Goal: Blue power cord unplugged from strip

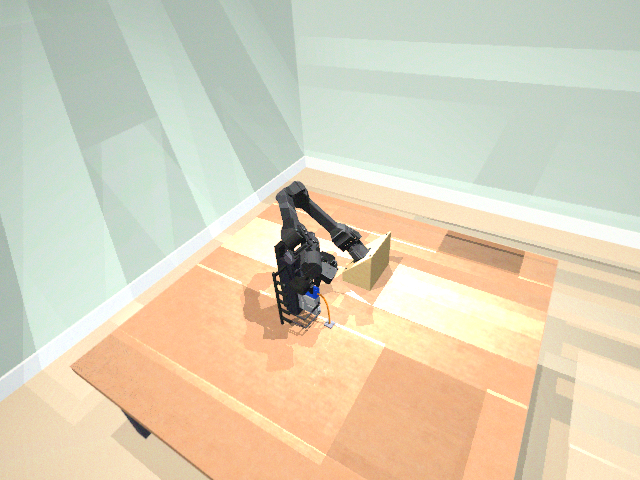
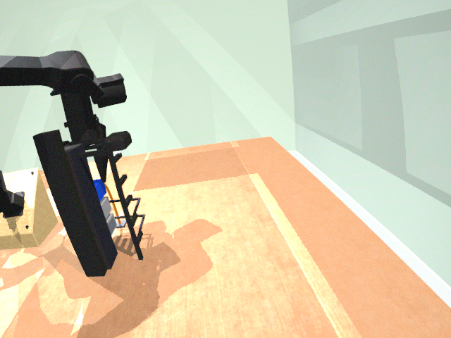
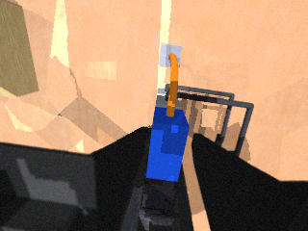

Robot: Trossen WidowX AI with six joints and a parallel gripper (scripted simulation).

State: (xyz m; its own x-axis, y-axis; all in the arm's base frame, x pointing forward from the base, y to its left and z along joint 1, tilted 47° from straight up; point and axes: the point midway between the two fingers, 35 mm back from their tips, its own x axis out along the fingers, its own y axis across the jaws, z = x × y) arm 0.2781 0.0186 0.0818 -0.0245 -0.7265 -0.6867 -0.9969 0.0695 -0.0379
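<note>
Now: the blue plug 30 mm to the right of my gripper tip.
</note>
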